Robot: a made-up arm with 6 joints.
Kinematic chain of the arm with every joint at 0, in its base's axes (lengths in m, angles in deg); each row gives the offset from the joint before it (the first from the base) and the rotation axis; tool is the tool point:
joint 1: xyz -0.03 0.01 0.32 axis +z
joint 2: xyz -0.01 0 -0.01 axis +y
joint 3: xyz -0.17 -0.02 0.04 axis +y
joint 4: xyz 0.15 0.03 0.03 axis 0.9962 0 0.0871
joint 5: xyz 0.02 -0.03 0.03 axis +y
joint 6: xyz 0.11 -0.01 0.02 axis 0.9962 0 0.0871
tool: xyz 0.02 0 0.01
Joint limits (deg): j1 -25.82..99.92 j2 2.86..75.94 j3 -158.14..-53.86 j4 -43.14..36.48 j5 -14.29..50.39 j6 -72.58..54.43
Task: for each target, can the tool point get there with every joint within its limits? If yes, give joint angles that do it. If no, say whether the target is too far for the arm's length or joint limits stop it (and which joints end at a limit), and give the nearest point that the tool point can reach.
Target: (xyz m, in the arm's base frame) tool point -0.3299 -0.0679 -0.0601
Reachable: no: joint limits stop it (at a limit: joint 2, joint 3, joint 5) | nearest point -0.5085 -0.1143 0.3592 | short by 0.458 m
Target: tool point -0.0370 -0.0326 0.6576
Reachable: yes | joints 68.65 16.77 -86.88 25.53 43.37 38.87
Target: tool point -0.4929 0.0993 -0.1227
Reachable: no: too far | nearest point -0.5155 0.1037 0.3592 | short by 0.482 m
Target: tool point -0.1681 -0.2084 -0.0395
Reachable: no: joint limits stop it (at a limit: joint 2, joint 3, joint 5) | nearest point -0.2942 -0.4078 0.3592 | short by 0.463 m
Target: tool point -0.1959 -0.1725 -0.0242
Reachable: no: joint limits stop it (at a limit: joint 2, joint 3, joint 5) | nearest point -0.3625 -0.3558 0.3592 | short by 0.456 m
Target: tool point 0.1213 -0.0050 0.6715
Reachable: yes | joints 8.92 60.68 -104.93 -8.18 45.14 8.55
